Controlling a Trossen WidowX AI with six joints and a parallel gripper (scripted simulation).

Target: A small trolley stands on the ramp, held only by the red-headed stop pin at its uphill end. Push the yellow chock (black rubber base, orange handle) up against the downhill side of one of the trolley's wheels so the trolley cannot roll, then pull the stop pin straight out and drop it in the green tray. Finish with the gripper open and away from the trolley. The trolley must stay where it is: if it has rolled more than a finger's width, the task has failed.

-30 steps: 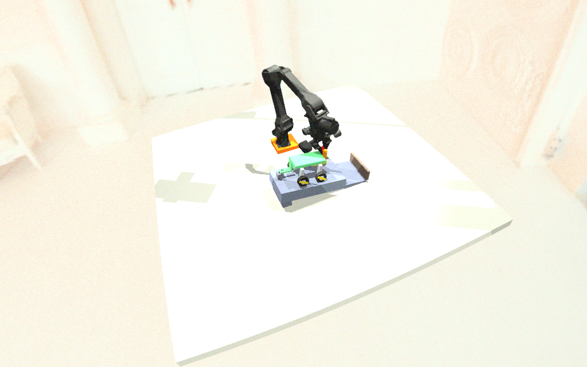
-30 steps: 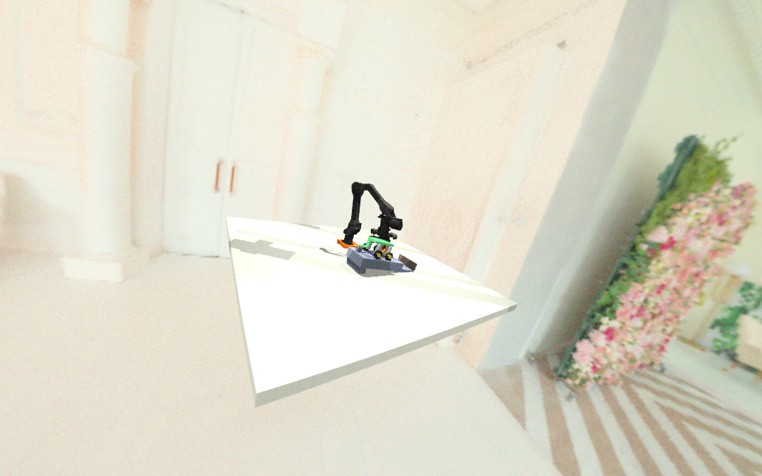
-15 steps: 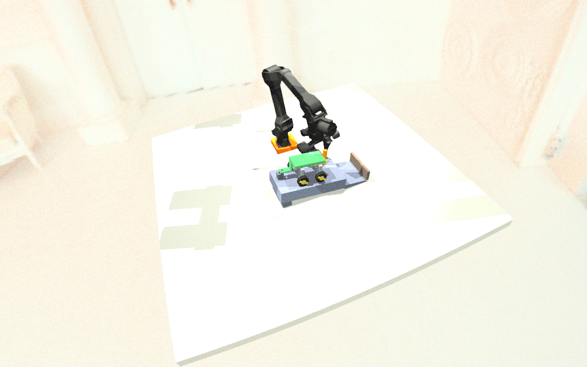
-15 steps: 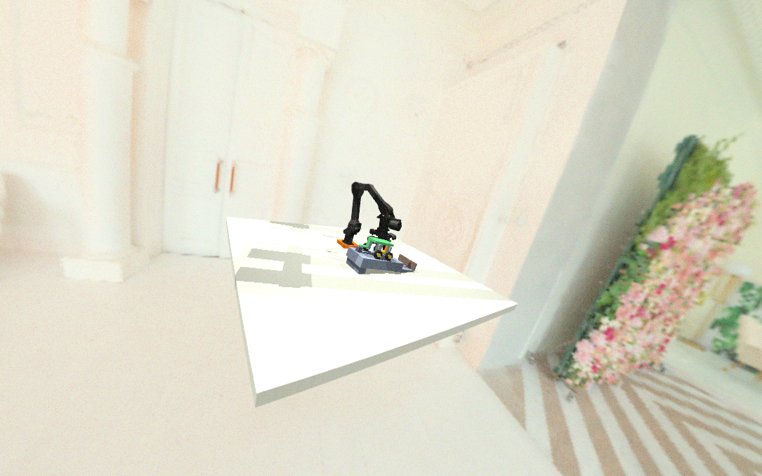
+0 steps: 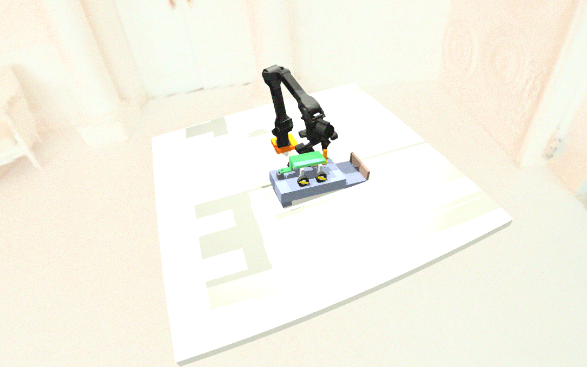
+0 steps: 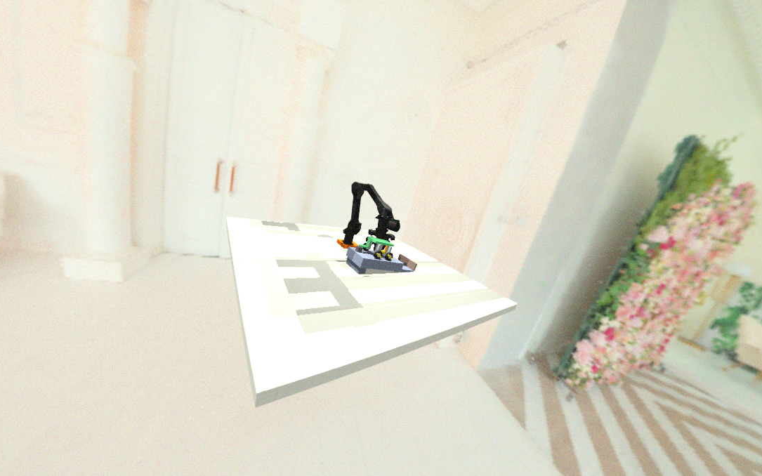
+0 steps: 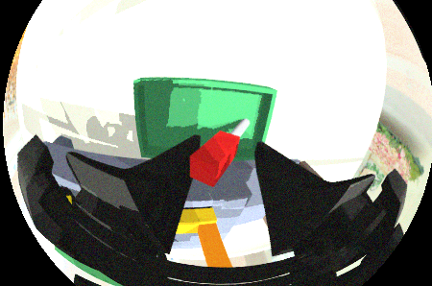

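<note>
My gripper tip is now right at the red-headed stop pin. Also, from my gripper tip: grey-blue ramp (13 cm ahead, 10 cm to the right); green tray (5 cm below, 1 cm to the right); yellow chock (7 cm ahead, 4 cm above, 2 cm to the right).
</note>
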